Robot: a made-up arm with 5 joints.
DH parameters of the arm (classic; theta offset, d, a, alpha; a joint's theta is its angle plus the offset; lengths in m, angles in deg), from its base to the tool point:
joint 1: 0 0.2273 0 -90
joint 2: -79.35 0 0.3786 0
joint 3: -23.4 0 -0.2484 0
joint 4: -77.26 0 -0.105 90
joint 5: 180 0.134 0 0
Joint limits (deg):
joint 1: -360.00..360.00
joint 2: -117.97..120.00
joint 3: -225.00..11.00
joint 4: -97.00..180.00
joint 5: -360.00..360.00
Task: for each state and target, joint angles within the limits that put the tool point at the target. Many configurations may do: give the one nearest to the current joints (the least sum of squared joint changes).
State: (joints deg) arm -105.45 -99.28 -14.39 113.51 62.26
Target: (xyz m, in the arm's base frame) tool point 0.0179 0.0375 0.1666
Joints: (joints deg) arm -115.52 -110.00 2.69 101.98 62.26
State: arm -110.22 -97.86 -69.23 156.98 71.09
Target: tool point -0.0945 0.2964 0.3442
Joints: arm -72.32 -106.48 -81.01 162.75 71.09
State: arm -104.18 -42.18 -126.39 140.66 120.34
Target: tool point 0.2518 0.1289 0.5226
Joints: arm -152.89 -78.57 -107.80 163.14 120.34
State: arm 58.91 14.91 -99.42 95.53 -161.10
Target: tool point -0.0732 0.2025 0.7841
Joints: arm 109.87 -22.36 -114.83 95.06 -161.10
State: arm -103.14 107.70 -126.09 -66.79 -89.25
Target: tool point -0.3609 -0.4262 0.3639
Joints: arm -130.26 78.89 -150.89 -93.26 -89.25
